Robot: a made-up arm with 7 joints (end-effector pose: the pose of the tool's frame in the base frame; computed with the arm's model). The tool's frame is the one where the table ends. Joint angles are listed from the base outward.
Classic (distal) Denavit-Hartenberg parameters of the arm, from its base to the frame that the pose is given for. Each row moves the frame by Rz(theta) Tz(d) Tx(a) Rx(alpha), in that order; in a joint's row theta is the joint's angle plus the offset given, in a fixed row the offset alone. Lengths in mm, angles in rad.
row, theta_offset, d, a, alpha
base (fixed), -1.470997, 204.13, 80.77, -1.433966
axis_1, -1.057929, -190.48, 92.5, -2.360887
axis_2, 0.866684, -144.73, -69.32, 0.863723
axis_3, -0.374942, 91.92, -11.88, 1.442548
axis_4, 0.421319, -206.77, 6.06, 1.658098
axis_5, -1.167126, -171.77, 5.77, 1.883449
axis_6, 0.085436, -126.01, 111, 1.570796
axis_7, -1.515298, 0, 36.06, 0
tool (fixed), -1.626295, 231, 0, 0
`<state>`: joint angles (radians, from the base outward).
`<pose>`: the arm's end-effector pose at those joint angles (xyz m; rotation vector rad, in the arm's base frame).
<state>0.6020 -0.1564 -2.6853 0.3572 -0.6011 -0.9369 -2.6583</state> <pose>0.0388 -0.5635 0.1809 1.4097 -1.8164 0.0929</pose>
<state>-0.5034 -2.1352 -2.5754 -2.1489 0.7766 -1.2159 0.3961</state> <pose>-0.3865 0.1654 0.0737 1.8662 -1.4058 -0.5439</pose>
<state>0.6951 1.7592 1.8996 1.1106 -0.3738 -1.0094 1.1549</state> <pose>-0.2823 -0.4357 0.6892 -1.1015 1.0725 2.7118</pose>
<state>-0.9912 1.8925 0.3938 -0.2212 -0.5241 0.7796 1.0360</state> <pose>-0.3584 -0.4316 0.3677 1.3882 0.9216 -2.1175</pose>
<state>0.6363 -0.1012 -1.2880 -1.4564 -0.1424 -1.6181 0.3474</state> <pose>0.2115 -0.1900 0.2701 0.9250 2.7336 0.5434</pose>
